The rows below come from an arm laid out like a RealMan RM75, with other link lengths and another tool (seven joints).
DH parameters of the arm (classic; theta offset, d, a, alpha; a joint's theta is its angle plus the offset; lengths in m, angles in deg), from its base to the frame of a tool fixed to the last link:
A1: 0 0.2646 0 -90
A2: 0 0 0 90
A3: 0 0.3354 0 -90
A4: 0 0 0 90
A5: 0 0.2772 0 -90
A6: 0 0 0 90
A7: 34 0.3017 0.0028 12.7
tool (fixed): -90 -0.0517 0 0
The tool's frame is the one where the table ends.
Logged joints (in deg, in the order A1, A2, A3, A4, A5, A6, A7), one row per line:
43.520, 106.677, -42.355, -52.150, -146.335, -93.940, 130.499
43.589, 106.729, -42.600, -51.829, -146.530, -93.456, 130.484
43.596, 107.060, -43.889, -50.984, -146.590, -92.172, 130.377
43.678, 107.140, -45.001, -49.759, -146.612, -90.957, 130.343
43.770, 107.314, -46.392, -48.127, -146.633, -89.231, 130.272
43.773, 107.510, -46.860, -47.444, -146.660, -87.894, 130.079
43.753, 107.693, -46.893, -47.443, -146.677, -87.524, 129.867
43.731, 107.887, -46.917, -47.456, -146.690, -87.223, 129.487
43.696, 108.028, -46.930, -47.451, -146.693, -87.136, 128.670
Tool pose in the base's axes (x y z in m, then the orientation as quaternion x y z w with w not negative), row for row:
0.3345, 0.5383, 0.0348, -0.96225, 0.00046, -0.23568, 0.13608
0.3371, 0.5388, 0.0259, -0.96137, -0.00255, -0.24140, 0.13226
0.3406, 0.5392, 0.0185, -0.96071, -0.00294, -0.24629, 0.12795
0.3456, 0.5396, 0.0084, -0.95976, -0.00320, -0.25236, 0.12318
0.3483, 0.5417, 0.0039, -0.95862, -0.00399, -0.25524, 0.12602
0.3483, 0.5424, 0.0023, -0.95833, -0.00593, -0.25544, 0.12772
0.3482, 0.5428, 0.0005, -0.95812, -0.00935, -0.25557, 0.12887
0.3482, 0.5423, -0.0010, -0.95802, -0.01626, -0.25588, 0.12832
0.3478, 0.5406, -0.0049, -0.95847, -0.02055, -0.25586, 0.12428
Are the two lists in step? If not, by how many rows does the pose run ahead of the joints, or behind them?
The pose runs 1 row ahead of the joints: the pose in row i belongs to the joints in row i + 1.
